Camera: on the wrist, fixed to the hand. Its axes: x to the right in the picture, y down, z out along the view.
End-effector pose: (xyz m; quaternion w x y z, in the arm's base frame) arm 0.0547 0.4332 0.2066 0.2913 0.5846 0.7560 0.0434
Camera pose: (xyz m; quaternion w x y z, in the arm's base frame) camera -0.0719 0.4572 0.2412 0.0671 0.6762 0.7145 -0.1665
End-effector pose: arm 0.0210 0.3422 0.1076 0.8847 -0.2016 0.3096 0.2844
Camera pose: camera 0.0509 0.2346 0.0347 0.8804 0.0915 0.4185 0.2032
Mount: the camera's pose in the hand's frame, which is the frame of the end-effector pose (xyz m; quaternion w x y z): 0.0269 -0.0871 -0.0974 0.9478 0.3146 0.0307 0.0421
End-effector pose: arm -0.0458 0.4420 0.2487 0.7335 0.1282 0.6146 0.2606
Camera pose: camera -0.1176 0.3712 0.1613 0.6250 0.3701 0.6816 0.0885
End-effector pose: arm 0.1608 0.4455 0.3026 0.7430 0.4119 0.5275 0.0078
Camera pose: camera 0.0589 0.4588 0.2175 0.5581 0.6461 0.5079 -0.1146
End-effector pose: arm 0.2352 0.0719 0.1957 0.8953 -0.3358 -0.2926 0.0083
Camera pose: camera 0.2932 -0.0480 0.2037 0.9628 -0.0492 -0.2331 0.1273
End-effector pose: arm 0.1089 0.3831 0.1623 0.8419 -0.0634 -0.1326 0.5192
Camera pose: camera 0.2232 0.3706 0.0946 0.8001 0.1833 0.0662 0.5673
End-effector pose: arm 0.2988 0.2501 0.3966 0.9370 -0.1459 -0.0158 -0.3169
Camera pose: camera 0.2620 0.1407 0.3296 0.9478 0.1656 -0.0798 -0.2604
